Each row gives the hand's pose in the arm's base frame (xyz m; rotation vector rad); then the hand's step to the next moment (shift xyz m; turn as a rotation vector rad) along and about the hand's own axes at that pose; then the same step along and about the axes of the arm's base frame.
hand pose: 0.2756 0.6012 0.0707 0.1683 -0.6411 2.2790
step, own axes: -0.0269 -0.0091 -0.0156 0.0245 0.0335 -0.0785
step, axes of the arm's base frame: 0.0266 -0.0039 -0.0181 -0.0353 0.0345 -0.0738
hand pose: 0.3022 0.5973 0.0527 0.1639 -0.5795 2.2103
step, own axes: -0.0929 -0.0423 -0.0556 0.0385 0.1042 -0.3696
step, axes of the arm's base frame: 0.0966 -0.0157 -0.0627 -0.0758 0.1387 -0.3521
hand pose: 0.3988 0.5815 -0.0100 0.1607 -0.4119 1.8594
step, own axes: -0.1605 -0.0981 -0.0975 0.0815 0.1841 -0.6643
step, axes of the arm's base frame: 0.1536 -0.0816 -0.1210 -0.1373 0.2611 -0.6283
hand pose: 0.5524 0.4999 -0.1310 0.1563 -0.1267 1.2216
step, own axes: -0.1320 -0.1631 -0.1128 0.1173 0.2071 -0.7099
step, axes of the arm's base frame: 0.1104 -0.1552 -0.1430 -0.1462 0.3105 -0.6655
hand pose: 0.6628 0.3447 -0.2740 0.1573 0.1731 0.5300
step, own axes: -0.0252 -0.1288 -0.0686 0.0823 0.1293 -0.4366
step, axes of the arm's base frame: 0.0274 -0.1155 -0.0886 -0.0823 0.1978 -0.4101
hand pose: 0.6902 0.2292 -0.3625 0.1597 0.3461 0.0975
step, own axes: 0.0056 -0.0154 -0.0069 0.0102 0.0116 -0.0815
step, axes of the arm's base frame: 0.0039 -0.0135 -0.0109 -0.0193 0.0240 -0.0770
